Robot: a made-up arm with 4 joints.
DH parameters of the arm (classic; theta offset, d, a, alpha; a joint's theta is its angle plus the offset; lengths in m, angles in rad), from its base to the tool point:
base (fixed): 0 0.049 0 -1.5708
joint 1: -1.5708 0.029 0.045 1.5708
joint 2: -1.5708 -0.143 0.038 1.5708
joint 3: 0 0.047 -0.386 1.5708
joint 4: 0 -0.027 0.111 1.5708
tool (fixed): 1.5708 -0.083 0 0
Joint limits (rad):
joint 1: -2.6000..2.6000
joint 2: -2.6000..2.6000
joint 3: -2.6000..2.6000
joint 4: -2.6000..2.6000
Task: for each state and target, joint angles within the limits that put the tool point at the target. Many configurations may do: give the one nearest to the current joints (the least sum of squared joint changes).
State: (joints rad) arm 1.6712 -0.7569 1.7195 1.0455
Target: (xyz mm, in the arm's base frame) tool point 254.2 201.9 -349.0
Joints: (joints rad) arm 0.9587 -0.9258 1.3844 0.5880
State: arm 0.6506 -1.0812 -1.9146 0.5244
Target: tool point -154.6 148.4 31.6
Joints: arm 0.4620 -1.4149 -1.7303 0.0747
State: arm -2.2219 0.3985 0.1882 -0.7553
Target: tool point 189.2 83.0 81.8
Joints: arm -1.5126 0.8418 -0.2805 -0.1355
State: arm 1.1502 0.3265 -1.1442 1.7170
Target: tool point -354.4 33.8 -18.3
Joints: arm 0.8859 1.1503 -0.6492 1.7304
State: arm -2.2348 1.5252 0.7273 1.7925
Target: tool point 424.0 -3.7 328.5
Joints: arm -1.5258 1.3715 0.3675 1.9249
